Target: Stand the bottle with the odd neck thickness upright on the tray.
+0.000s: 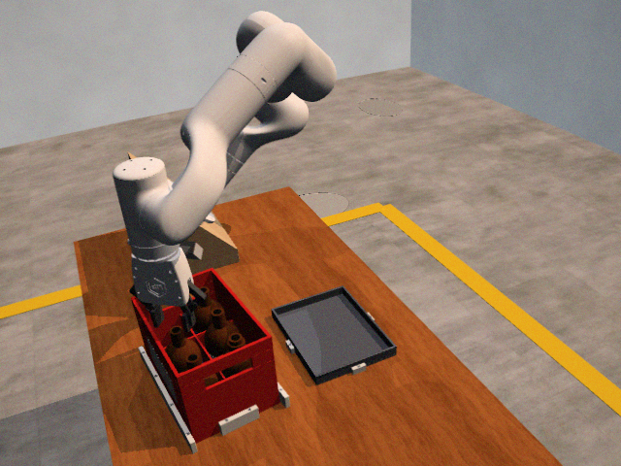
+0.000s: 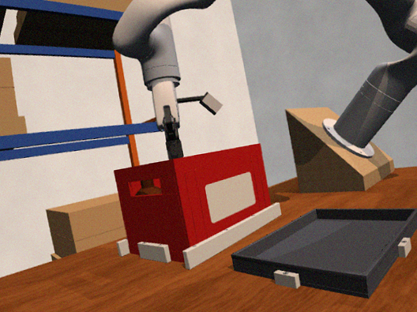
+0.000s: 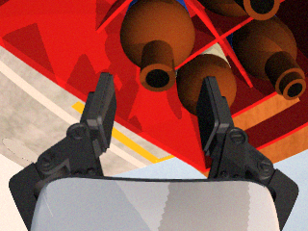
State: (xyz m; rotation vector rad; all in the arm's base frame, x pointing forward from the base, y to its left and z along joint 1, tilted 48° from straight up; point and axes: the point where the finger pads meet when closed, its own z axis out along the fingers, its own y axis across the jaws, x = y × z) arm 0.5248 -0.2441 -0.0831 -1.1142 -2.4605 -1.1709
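The red crate lies 5 cm to the left of my hand and 11 cm below it. Round my hand: dark grey tray: 3 cm ahead, 33 cm to the left, 18 cm below; brown bottle: 9 cm ahead, 10 cm below.
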